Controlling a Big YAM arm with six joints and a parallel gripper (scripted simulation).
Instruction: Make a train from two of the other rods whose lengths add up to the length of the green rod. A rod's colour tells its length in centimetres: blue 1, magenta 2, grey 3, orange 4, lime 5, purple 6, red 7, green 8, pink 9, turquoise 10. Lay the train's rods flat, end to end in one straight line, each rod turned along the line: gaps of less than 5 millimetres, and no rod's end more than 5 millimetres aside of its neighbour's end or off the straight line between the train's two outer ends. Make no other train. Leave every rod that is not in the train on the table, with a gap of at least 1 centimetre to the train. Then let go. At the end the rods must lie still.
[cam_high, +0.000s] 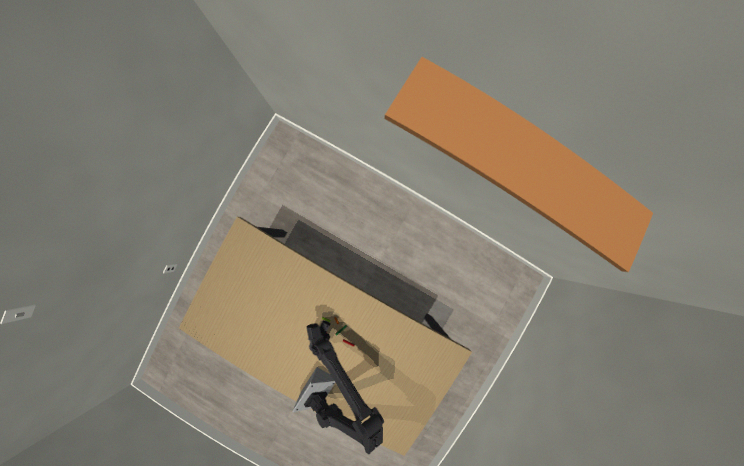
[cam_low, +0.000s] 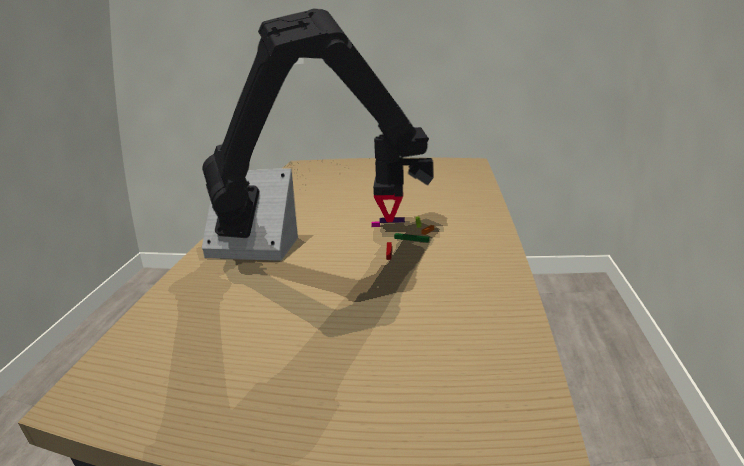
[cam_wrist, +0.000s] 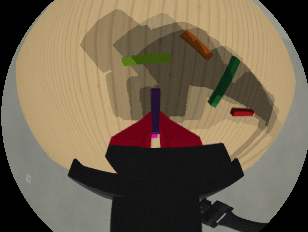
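Now: hand 1 cm short of the purple rod and 1 cm above it. Round my hand: magenta rod (3 cm behind, 2 cm below); orange rod (9 cm ahead, 3 cm to the right, 2 cm below); lime rod (7 cm ahead, 2 cm to the left, 2 cm below).
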